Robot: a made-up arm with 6 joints.
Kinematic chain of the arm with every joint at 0, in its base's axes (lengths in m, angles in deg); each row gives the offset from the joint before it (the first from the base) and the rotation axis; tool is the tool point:
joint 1: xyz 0 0 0.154 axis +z
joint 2: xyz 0 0 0 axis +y
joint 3: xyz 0 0 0.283 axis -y
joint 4: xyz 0 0 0 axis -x
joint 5: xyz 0.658 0 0 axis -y
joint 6: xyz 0 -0.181 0 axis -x
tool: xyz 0 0 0
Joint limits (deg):
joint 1: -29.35..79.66
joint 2: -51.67..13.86
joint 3: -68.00..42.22
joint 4: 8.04..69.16
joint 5: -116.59..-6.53
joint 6: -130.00..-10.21
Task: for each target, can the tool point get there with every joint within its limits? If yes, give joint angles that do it. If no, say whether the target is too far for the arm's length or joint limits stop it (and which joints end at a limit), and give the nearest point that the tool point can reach.
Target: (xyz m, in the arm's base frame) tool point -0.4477 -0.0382 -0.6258
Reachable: no: joint limits stop it (at a limit: joint 1, joint 2, joint 3, joint 4) | nearest point 0.0743 -0.2474 -0.2190 | short by 0.694 m
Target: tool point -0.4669 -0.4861 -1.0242
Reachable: no: too far | nearest point 0.0743 -0.2474 -0.2190 | short by 0.999 m
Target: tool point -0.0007 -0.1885 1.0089
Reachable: yes | joints -20.78 -33.89 32.74 12.87 -17.81 -39.59
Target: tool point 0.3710 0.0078 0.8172
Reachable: yes | joints 16.29 -34.90 -8.35 57.76 -99.49 -37.62
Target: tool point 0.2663 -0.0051 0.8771
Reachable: yes | joints 16.95 -42.00 -6.56 62.89 -89.94 -114.78
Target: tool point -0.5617 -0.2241 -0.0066
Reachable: no: joint limits stop it (at a limit: joint 1, joint 2, joint 3, joint 4) | nearest point 0.0743 -0.2474 -0.2190 | short by 0.671 m
